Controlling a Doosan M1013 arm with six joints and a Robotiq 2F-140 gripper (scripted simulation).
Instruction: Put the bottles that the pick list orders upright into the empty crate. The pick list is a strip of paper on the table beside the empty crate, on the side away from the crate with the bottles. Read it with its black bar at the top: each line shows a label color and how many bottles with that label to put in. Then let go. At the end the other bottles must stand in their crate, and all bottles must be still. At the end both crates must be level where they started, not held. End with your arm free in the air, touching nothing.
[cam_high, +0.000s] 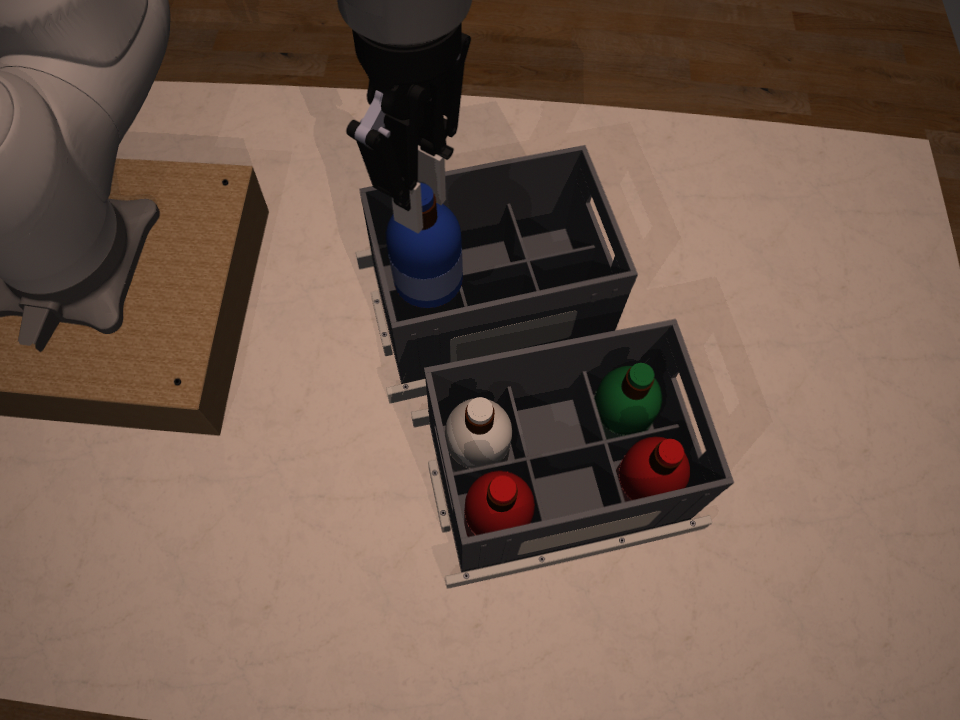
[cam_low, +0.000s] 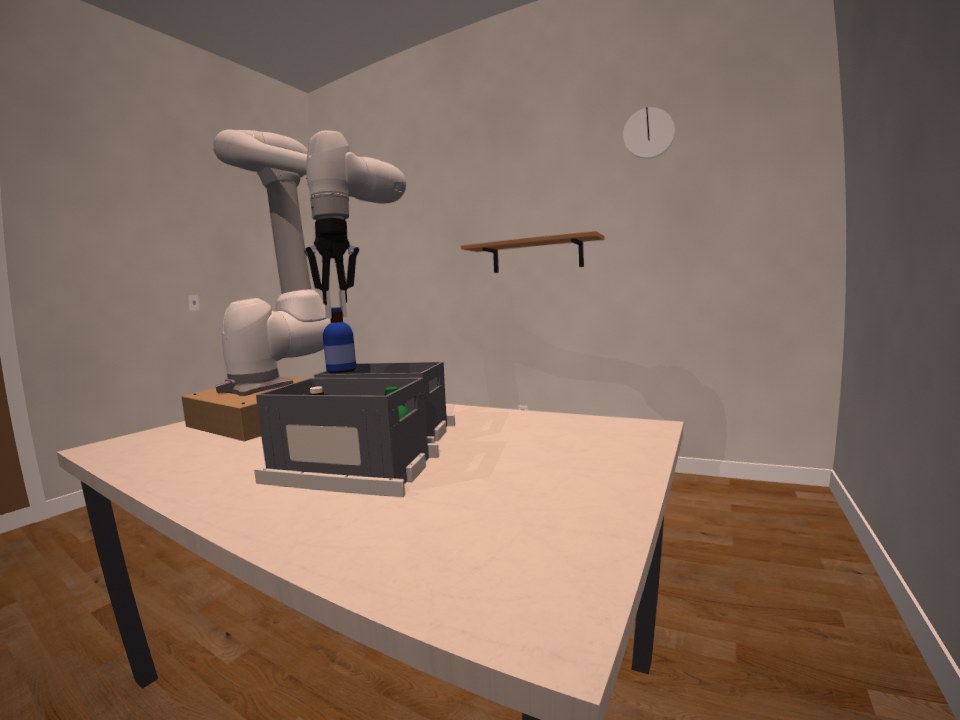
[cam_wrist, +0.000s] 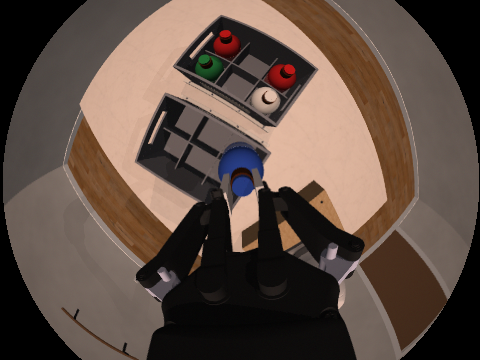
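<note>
The blue bottle lies 80 mm below my hand. Round my hand: green bottle 250 mm below, 240 mm ahead, 70 mm to the right; then pick list 340 mm below, 210 mm to the left; then white bottle 250 mm below, 130 mm to the right, 80 mm ahead.
</note>
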